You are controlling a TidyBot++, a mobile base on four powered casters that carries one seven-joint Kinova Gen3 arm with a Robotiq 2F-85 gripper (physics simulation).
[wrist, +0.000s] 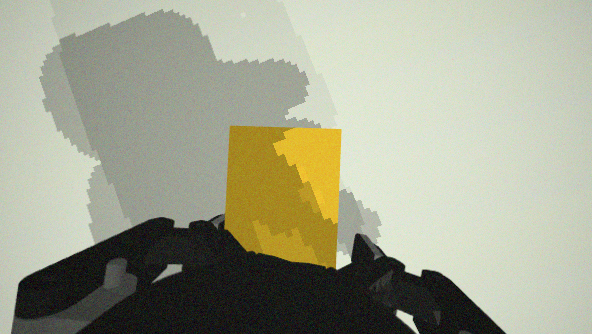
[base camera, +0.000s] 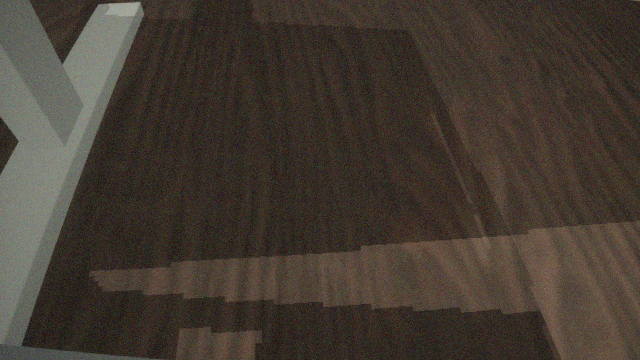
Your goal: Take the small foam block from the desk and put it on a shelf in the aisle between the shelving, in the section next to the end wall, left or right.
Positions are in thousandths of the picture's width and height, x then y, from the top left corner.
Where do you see a yellow foam block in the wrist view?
477,588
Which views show my gripper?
The wrist view only.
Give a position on a pale desk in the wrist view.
At 776,397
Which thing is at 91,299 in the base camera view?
A pale desk.
